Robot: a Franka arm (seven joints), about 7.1 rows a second.
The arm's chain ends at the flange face. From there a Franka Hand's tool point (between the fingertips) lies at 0.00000 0.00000 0.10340 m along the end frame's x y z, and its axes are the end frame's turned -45 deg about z.
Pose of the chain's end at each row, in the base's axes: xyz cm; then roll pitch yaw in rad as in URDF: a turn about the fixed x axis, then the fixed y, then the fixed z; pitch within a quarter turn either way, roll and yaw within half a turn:
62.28 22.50 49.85 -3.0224 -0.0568 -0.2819
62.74 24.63 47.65 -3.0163 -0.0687 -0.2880
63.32 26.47 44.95 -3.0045 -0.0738 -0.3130
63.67 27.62 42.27 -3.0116 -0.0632 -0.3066
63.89 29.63 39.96 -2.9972 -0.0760 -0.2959
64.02 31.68 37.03 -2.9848 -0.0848 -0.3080
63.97 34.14 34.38 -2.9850 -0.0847 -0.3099
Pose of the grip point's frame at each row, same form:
63.18 23.52 39.60 -3.0974 -0.1244 0.5041
63.78 25.67 37.42 -3.1016 -0.1371 0.4990
64.47 27.58 34.73 -3.0968 -0.1491 0.4741
64.69 28.70 32.04 -3.0943 -0.1366 0.4797
65.07 30.83 29.76 -3.0932 -0.1558 0.4912
65.33 32.96 26.85 -3.0907 -0.1707 0.4797
65.28 35.41 24.20 -3.0908 -0.1705 0.4778

